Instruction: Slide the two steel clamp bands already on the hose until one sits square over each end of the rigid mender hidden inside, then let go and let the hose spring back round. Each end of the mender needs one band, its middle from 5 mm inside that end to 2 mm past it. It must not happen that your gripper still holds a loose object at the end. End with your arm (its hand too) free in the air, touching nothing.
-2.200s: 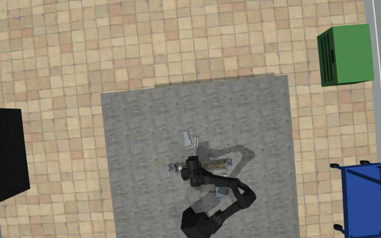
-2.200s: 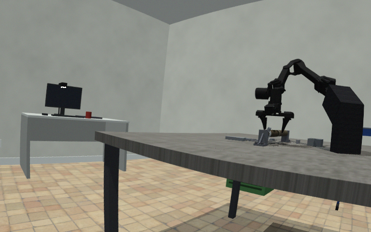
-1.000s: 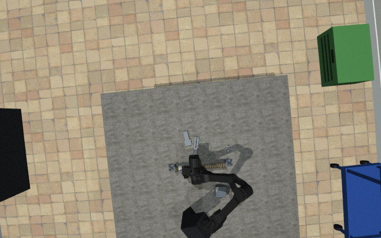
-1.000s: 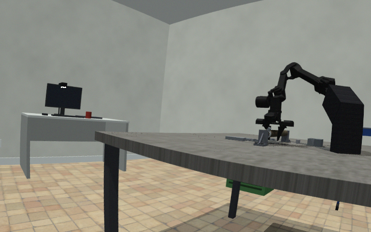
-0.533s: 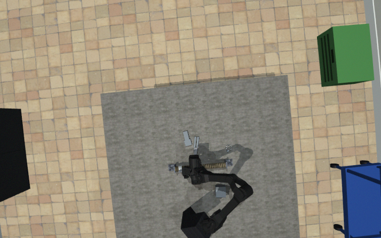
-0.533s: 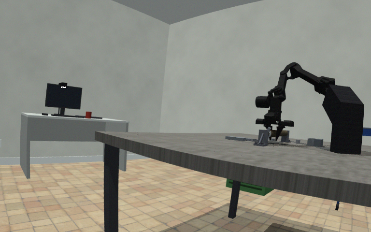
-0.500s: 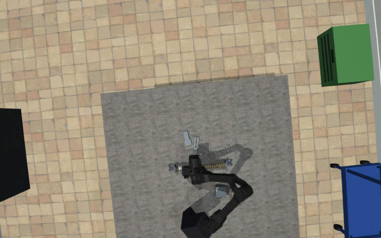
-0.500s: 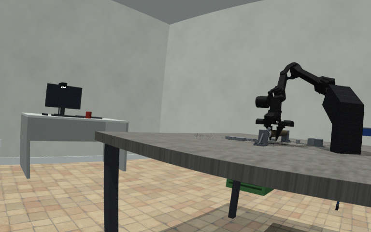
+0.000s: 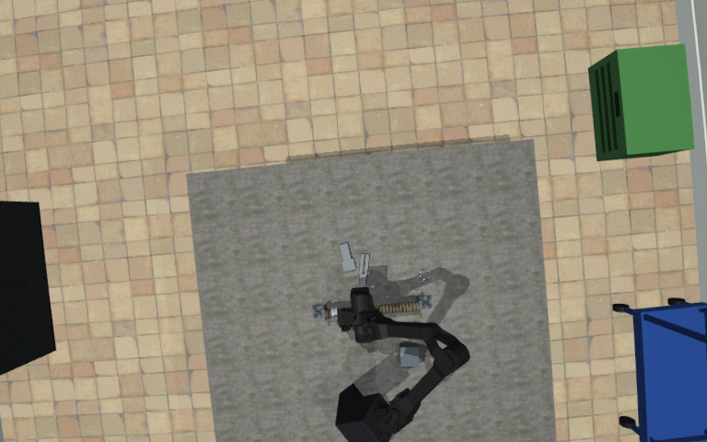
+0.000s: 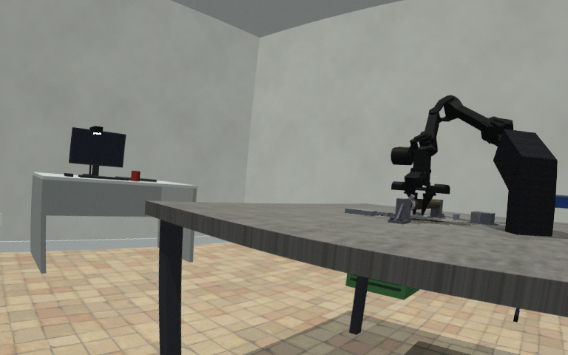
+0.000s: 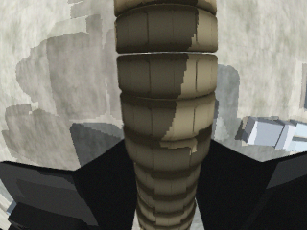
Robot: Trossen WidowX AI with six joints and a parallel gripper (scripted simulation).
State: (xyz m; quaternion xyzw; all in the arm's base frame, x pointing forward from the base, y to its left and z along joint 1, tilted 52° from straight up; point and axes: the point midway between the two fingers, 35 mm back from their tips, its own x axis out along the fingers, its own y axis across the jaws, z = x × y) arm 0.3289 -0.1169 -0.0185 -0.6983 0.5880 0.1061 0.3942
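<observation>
Right now the flat two-bar piece is 110 mm ahead of my hand, 60 mm to the right of it and 40 mm below it. Round my hand: small block: 140 mm behind, 160 mm to the right, 40 mm below; then grey block: 230 mm behind, 90 mm to the right, 30 mm below.
</observation>
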